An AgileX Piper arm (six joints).
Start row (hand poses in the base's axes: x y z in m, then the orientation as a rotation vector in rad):
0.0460 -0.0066 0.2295 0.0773 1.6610 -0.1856
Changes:
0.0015 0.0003 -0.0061 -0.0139 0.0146 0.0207
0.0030 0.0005 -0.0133 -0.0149 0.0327 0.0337
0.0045 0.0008 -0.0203 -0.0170 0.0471 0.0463
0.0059 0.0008 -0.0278 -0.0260 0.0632 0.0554
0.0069 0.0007 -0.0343 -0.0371 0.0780 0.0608
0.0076 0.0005 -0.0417 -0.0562 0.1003 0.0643
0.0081 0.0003 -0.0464 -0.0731 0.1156 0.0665
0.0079 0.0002 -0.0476 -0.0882 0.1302 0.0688
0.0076 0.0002 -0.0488 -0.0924 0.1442 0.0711
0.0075 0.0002 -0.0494 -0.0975 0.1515 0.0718
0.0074 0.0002 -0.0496 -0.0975 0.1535 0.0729
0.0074 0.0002 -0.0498 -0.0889 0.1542 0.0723
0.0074 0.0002 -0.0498 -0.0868 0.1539 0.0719
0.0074 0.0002 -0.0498 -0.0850 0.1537 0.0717
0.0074 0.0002 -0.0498 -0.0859 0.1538 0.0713
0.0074 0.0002 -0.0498 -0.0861 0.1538 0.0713
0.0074 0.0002 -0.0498 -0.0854 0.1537 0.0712
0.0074 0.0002 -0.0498 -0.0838 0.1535 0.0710
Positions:
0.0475 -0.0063 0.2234 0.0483 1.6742 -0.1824
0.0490 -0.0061 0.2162 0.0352 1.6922 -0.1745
0.0505 -0.0058 0.2092 0.0217 1.7063 -0.1675
0.0519 -0.0058 0.2017 0.0058 1.7212 -0.1690
0.0529 -0.0059 0.1952 -0.0086 1.7346 -0.1751
0.0536 -0.0061 0.1878 -0.0283 1.7545 -0.1898
0.0541 -0.0063 0.1831 -0.0447 1.7675 -0.2033
0.0539 -0.0064 0.1819 -0.0597 1.7800 -0.2151
0.0536 -0.0064 0.1807 -0.0664 1.7933 -0.2178
0.0535 -0.0064 0.1801 -0.0717 1.7998 -0.2221
0.0534 -0.0064 0.1799 -0.0728 1.8018 -0.2213
0.0534 -0.0064 0.1797 -0.0658 1.8037 -0.2146
0.0534 -0.0064 0.1797 -0.0638 1.8037 -0.2131
0.0534 -0.0064 0.1797 -0.0622 1.8037 -0.2118
0.0534 -0.0064 0.1797 -0.0626 1.8037 -0.2128
0.0534 -0.0064 0.1797 -0.0627 1.8037 -0.2130
0.0534 -0.0064 0.1797 -0.0621 1.8037 -0.2125
0.0534 -0.0064 0.1797 -0.0606 1.8037 -0.2113

